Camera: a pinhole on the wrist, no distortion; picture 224 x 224 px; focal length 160.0 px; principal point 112.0 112.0 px. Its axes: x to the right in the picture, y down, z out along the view. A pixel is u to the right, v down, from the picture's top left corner.
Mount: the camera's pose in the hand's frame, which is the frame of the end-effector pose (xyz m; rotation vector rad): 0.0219 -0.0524 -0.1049 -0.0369 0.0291 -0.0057
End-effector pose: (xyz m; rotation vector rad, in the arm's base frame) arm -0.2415 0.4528 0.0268 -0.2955 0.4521 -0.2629
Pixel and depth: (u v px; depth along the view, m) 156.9 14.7 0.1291
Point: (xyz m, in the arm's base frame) -0.1992 0.3226 0.0676
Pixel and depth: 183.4 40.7 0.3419
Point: -0.0074 0.2695 0.2246
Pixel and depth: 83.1 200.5 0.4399
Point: -0.0895 0.7303 0.2554
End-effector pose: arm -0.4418 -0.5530 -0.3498 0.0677 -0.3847 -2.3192
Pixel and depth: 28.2 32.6 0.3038
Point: -0.5176 -0.2828 -0.2160
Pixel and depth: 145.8 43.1 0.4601
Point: -0.7553 -0.4006 -0.0677
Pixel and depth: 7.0 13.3 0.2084
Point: -0.5027 -0.3336 -0.3014
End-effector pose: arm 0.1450 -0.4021 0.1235 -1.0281 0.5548 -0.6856
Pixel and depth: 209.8 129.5 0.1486
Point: 0.2436 -0.4761 0.1570
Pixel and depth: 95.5 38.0 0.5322
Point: 0.3698 -0.2317 0.5589
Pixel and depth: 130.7 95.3 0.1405
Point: 0.1827 -0.4343 0.1901
